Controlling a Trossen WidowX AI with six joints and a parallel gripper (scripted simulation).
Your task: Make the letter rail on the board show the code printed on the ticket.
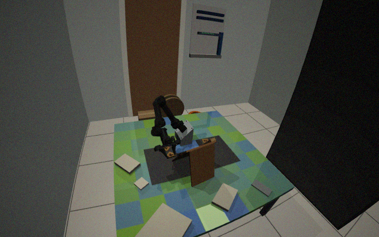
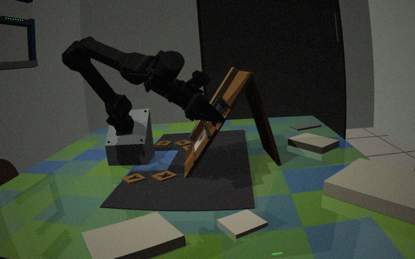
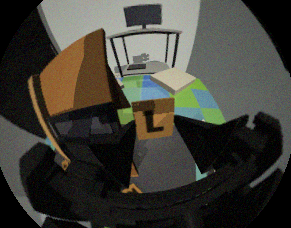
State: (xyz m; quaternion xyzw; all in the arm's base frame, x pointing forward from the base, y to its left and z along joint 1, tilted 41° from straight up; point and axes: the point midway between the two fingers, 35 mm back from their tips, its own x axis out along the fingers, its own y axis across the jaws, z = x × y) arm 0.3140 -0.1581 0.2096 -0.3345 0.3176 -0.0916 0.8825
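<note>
Right now the white ticket is 70 mm behind my gripper tip, 170 mm to the left of it and 90 mm below it. The rest, counted from my gripper tip: dark mat 140 mm behind, 230 mm to the left, 170 mm below; orange letter tile marked l right at my gripper tip; orange letter tile marked f 150 mm behind, 440 mm to the left, 170 mm below.
</note>
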